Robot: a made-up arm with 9 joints. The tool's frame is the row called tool.
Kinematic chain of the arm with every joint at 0, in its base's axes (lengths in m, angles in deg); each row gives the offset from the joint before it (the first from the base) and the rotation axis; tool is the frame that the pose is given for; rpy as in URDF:
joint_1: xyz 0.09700 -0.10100 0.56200 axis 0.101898 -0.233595 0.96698
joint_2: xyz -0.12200 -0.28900 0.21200 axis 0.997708 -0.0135 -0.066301
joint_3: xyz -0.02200 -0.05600 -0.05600 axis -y
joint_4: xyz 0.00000 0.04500 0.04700 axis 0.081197 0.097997 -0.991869
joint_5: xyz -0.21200 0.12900 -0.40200 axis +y
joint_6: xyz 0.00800 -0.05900 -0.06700 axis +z
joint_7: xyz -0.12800 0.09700 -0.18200 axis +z
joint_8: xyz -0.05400 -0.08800 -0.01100 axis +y
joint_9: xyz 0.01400 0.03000 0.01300 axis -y
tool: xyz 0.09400 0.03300 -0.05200 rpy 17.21 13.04 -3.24
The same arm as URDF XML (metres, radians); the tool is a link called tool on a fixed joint. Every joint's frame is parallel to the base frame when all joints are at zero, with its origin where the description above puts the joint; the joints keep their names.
<robot name="arm">
  <link name="base_link"/>
  <link name="link1"/>
  <link name="link2"/>
  <link name="link3"/>
  <link name="link4"/>
  <link name="link5"/>
  <link name="link6"/>
  <link name="link7"/>
  <link name="link8"/>
  <link name="link9"/>
  <link name="tool"/>
  <joint name="joint_1" type="continuous">
    <parent link="base_link"/>
    <child link="link1"/>
    <origin xyz="0.097 -0.101 0.562" rpy="0 0 0"/>
    <axis xyz="0.101898 -0.233595 0.96698"/>
  </joint>
  <joint name="joint_2" type="continuous">
    <parent link="link1"/>
    <child link="link2"/>
    <origin xyz="-0.122 -0.289 0.212" rpy="0 0 0"/>
    <axis xyz="0.997708 -0.0135 -0.066301"/>
  </joint>
  <joint name="joint_3" type="continuous">
    <parent link="link2"/>
    <child link="link3"/>
    <origin xyz="-0.022 -0.056 -0.056" rpy="0 0 0"/>
    <axis xyz="0 -1 0"/>
  </joint>
  <joint name="joint_4" type="continuous">
    <parent link="link3"/>
    <child link="link4"/>
    <origin xyz="0 0.045 0.047" rpy="0 0 0"/>
    <axis xyz="0.081197 0.097997 -0.991869"/>
  </joint>
  <joint name="joint_5" type="continuous">
    <parent link="link4"/>
    <child link="link5"/>
    <origin xyz="-0.212 0.129 -0.402" rpy="0 0 0"/>
    <axis xyz="0 1 0"/>
  </joint>
  <joint name="joint_6" type="continuous">
    <parent link="link5"/>
    <child link="link6"/>
    <origin xyz="0.008 -0.059 -0.067" rpy="0 0 0"/>
    <axis xyz="0 0 1"/>
  </joint>
  <joint name="joint_7" type="continuous">
    <parent link="link6"/>
    <child link="link7"/>
    <origin xyz="-0.128 0.097 -0.182" rpy="0 0 0"/>
    <axis xyz="0 0 1"/>
  </joint>
  <joint name="joint_8" type="continuous">
    <parent link="link7"/>
    <child link="link8"/>
    <origin xyz="-0.054 -0.088 -0.011" rpy="0 0 0"/>
    <axis xyz="0 1 0"/>
  </joint>
  <joint name="joint_9" type="continuous">
    <parent link="link8"/>
    <child link="link9"/>
    <origin xyz="0.014 0.03 0.013" rpy="0 0 0"/>
    <axis xyz="0 -1 0"/>
  </joint>
  <joint name="tool_fixed" type="fixed">
    <parent link="link9"/>
    <child link="tool"/>
    <origin xyz="0.094 0.033 -0.052" rpy="0.3004 0.2276 -0.0565"/>
  </joint>
</robot>

